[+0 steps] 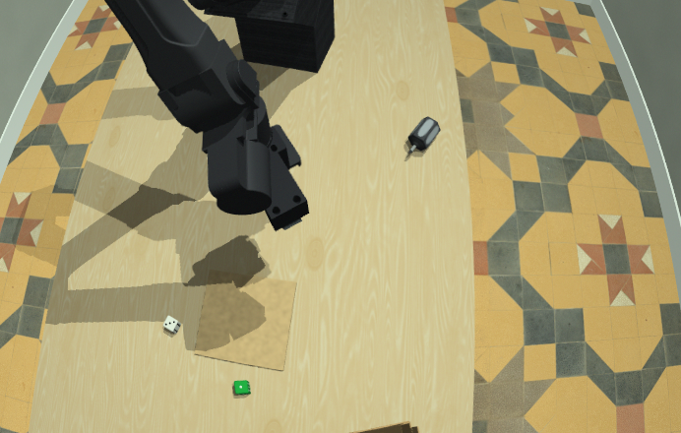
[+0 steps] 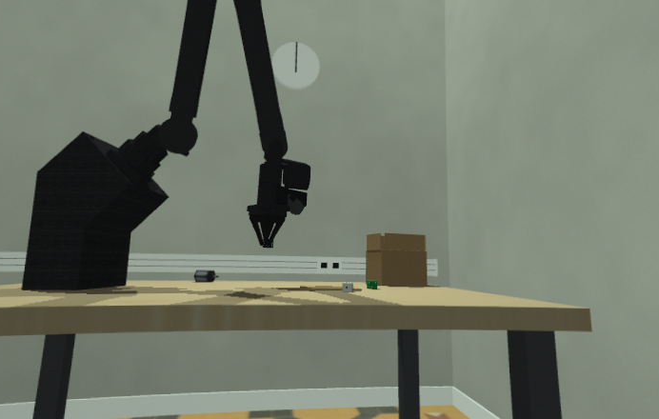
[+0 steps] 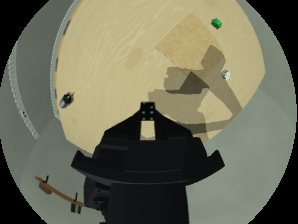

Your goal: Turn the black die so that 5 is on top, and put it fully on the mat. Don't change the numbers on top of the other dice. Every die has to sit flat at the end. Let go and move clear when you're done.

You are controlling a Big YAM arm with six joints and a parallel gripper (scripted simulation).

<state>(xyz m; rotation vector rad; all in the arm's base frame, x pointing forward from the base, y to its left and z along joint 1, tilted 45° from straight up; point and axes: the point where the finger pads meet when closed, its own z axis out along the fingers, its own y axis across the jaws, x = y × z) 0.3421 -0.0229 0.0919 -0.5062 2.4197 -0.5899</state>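
My gripper is now 140 mm short of the mat, 80 mm to the left of it and 110 mm above it. Round my hand: white die: 130 mm ahead, 200 mm to the right, 100 mm below; then black die: 10 mm ahead; then green die: 250 mm ahead, 100 mm to the right, 100 mm below.
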